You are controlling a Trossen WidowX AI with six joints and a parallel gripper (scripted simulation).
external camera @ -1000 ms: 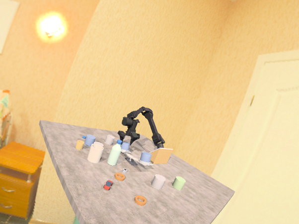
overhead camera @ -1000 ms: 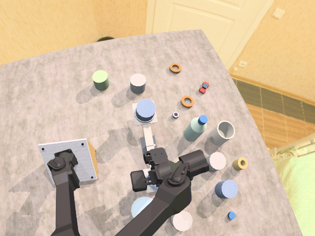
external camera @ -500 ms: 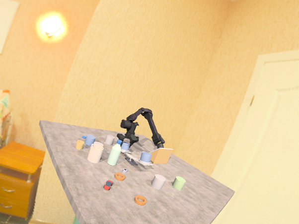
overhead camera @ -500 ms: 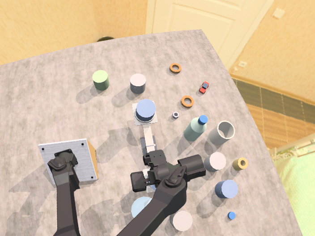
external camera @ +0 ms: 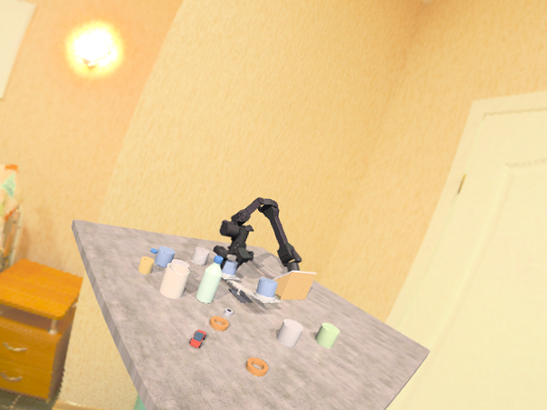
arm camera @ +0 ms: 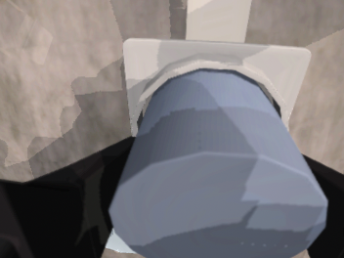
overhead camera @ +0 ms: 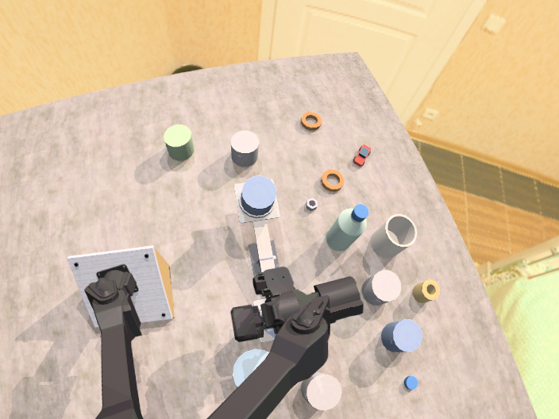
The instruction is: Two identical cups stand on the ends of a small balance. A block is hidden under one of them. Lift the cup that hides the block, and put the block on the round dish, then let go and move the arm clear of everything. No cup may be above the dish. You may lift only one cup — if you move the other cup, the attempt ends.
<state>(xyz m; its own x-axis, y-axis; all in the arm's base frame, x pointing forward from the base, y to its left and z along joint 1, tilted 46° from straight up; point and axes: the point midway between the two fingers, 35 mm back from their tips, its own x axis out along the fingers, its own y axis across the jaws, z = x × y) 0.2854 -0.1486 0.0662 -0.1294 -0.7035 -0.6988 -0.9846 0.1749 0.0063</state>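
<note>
My gripper tip is 7 cm past the round pale blue dish, 9 cm to the left of it and 4 cm above it. Also, from my gripper tip: nut (17 cm ahead, 24 cm to the left, 4 cm below); balance beam (2 cm ahead, 13 cm to the left, 1 cm below); pale teal block (1 cm below).
</note>
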